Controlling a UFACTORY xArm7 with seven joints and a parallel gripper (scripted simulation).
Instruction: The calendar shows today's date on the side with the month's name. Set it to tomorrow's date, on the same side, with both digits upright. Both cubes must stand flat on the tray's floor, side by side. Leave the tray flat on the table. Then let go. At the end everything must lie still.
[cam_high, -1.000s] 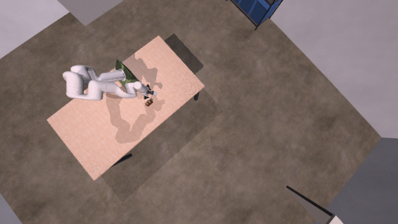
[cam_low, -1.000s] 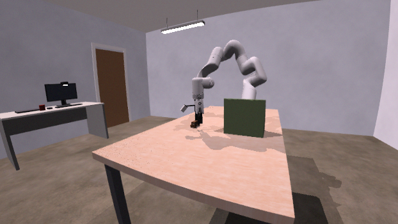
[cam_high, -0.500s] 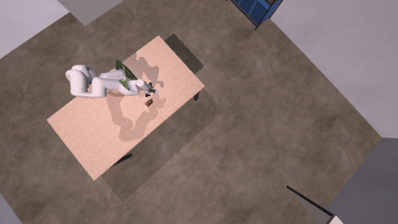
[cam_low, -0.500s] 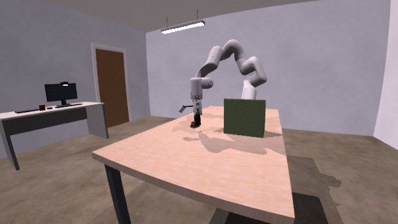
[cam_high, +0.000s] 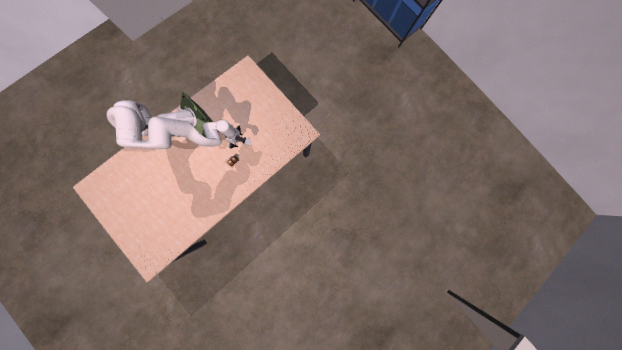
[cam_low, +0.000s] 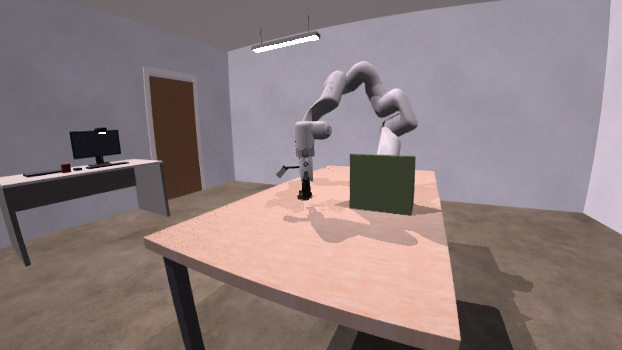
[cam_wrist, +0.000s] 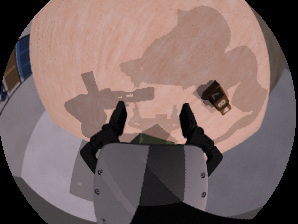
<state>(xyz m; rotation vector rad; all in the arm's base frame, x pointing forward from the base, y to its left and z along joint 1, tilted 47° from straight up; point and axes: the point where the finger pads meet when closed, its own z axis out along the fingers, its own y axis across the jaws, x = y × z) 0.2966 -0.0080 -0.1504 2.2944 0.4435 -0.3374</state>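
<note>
The calendar cube lies 60 mm ahead of my hand, 120 mm to the right of it and 40 mm below it. Also, from my hand: tray (60 mm ahead, 140 mm to the right, 60 mm below); digit cube (60 mm ahead, 150 mm to the right, 40 mm below).
</note>
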